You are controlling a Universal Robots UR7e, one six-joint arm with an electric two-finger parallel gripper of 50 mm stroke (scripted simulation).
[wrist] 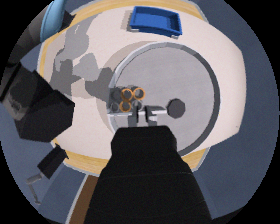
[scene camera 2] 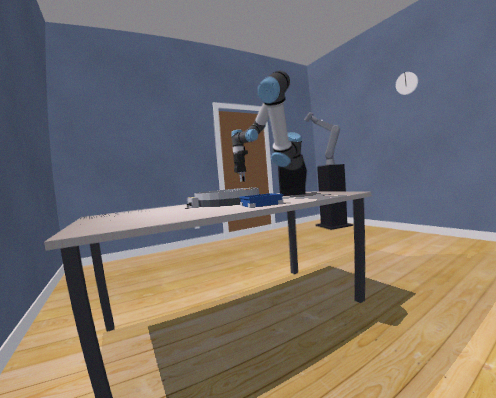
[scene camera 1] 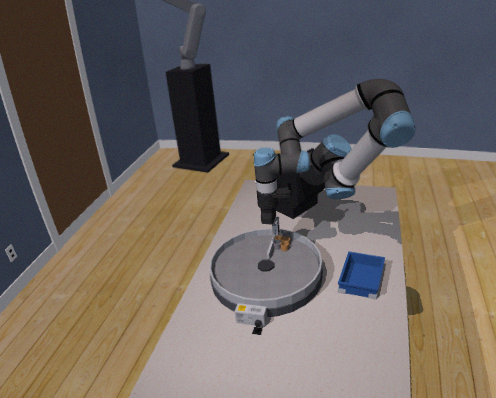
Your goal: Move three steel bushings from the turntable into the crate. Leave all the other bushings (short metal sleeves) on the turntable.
The pictures show: my gripper, a blue crate and a grey turntable.
